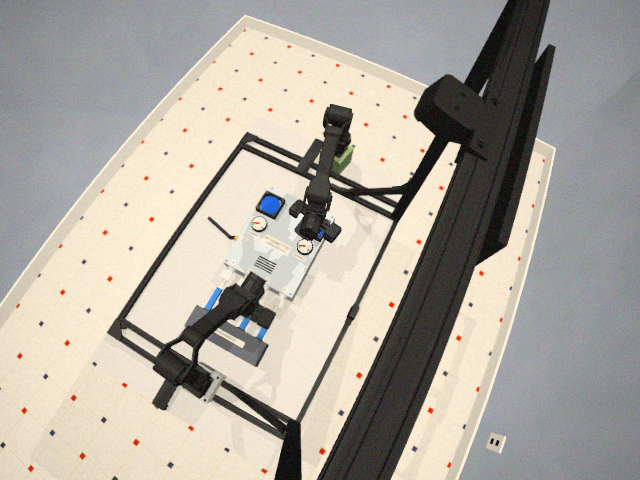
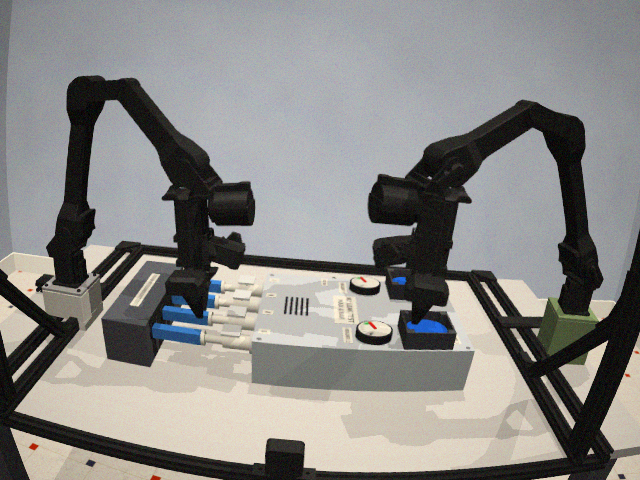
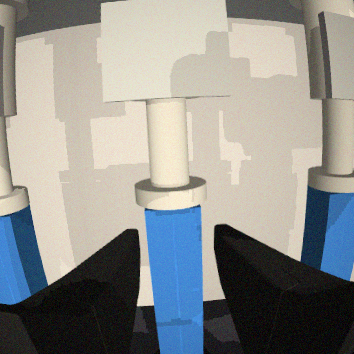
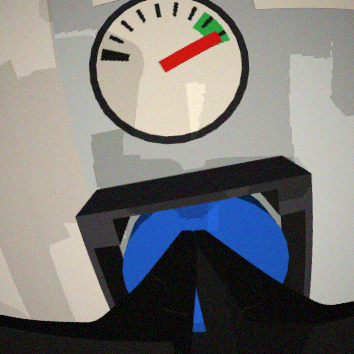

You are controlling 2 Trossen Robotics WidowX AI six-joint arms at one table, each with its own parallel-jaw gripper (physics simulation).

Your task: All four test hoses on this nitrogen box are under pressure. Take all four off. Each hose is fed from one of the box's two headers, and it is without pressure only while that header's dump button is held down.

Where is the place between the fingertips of my left gripper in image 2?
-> At 201, 314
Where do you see a grey nitrogen box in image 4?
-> At 258, 113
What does my right gripper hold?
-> Nothing.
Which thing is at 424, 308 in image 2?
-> My right gripper.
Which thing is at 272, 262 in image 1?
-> A grey nitrogen box.
